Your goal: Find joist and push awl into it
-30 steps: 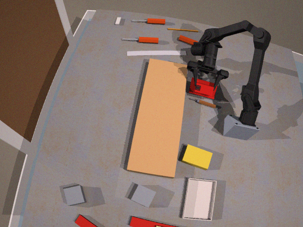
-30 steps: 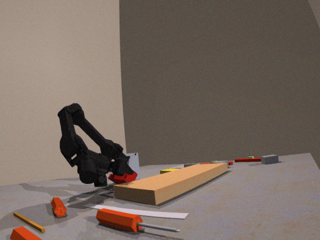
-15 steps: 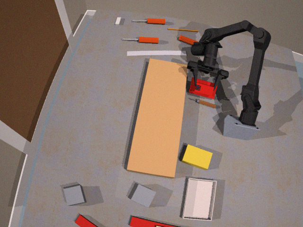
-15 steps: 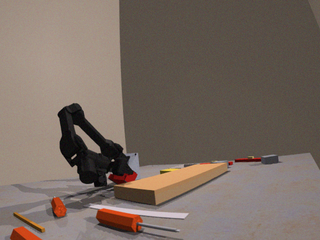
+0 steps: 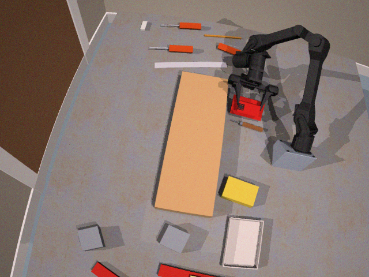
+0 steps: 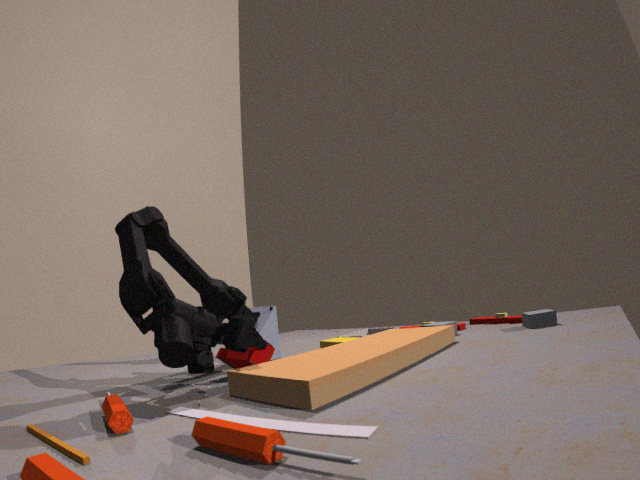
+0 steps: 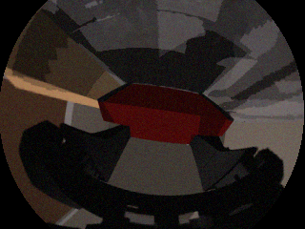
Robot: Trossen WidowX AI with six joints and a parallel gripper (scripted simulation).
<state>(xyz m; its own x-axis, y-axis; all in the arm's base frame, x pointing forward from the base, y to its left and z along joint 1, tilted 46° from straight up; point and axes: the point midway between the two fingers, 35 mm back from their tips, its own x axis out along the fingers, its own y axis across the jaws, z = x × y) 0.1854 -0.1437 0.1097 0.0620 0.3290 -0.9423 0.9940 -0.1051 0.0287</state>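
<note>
The red stud finder is 10 mm below my gripper tip and 10 mm ahead of it. From my gripper tip the other things lie so: white strip (230 mm ahead, 200 mm to the right, 60 mm below); then brown-handled awl (60 mm below, 40 mm to the left); then yellow block (300 mm to the left, 50 mm below).
</note>
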